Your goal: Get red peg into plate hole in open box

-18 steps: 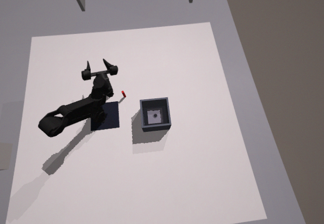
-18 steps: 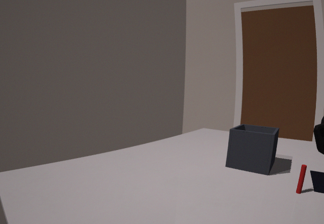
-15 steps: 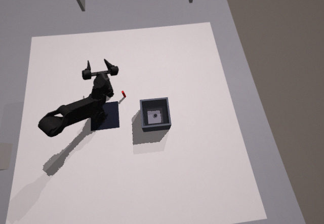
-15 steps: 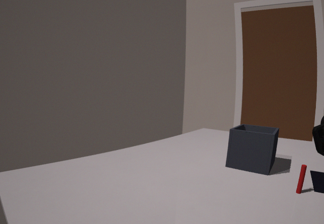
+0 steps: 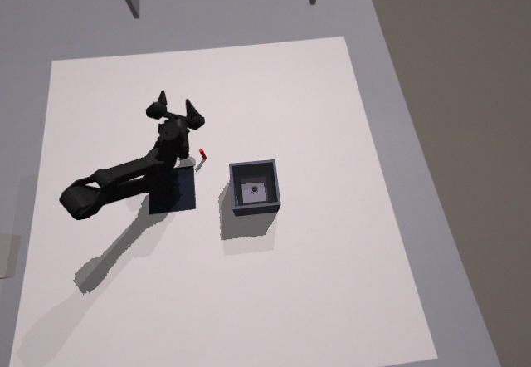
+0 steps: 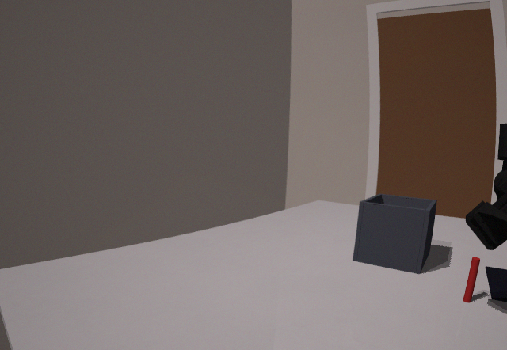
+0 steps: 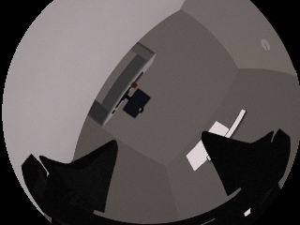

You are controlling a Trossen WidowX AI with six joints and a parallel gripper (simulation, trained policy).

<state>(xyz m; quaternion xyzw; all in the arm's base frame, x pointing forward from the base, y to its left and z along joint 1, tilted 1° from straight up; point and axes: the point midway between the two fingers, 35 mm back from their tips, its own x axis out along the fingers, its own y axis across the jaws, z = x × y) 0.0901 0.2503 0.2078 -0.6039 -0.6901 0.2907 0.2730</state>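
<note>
My gripper tip is 7 cm short of the red peg, 15 cm to the left of it and 17 cm above it. The rest, counted from my gripper tip: plate: 26 cm ahead, 30 cm to the right, 16 cm below.
</note>
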